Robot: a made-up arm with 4 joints. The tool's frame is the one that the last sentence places.
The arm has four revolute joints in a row. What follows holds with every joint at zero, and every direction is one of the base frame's. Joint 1 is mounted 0.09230 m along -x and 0.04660 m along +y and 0.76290 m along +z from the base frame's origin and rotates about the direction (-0.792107, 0.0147, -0.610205). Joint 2 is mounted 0.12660 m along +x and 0.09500 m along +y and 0.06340 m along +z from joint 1 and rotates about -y. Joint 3 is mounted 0.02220 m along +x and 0.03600 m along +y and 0.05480 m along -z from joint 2 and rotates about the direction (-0.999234, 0.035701, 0.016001). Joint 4 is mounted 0.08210 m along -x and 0.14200 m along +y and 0.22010 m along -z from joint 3 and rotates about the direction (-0.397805, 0.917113, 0.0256). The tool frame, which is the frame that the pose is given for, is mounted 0.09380 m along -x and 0.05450 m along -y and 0.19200 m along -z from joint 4; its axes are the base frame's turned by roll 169.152, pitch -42.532 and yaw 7.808 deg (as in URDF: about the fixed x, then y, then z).
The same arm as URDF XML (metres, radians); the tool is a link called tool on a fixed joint. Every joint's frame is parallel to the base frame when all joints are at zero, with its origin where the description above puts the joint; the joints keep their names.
<robot name="arm">
<link name="base"/>
<link name="link1"/>
<link name="link2"/>
<link name="link3"/>
<link name="link4"/>
<link name="tool"/>
<joint name="joint 1" type="continuous"><parent link="base"/><child link="link1"/><origin xyz="-0.0923 0.0466 0.7629"/><axis xyz="-0.792107 0.0147 -0.610205"/></joint>
<joint name="joint 2" type="continuous"><parent link="link1"/><child link="link2"/><origin xyz="0.1266 0.095 0.0634"/><axis xyz="0 -1 0"/></joint>
<joint name="joint 3" type="continuous"><parent link="link2"/><child link="link3"/><origin xyz="0.0222 0.036 -0.0548"/><axis xyz="-0.999234 0.035701 0.016001"/></joint>
<joint name="joint 4" type="continuous"><parent link="link3"/><child link="link4"/><origin xyz="-0.0821 0.142 -0.2201"/><axis xyz="-0.397805 0.917113 0.0256"/></joint>
<joint name="tool_joint" type="fixed"><parent link="link4"/><child link="tool"/><origin xyz="-0.0938 -0.0545 -0.192" rpy="2.9523 -0.7423 0.1363"/></joint>
</robot>

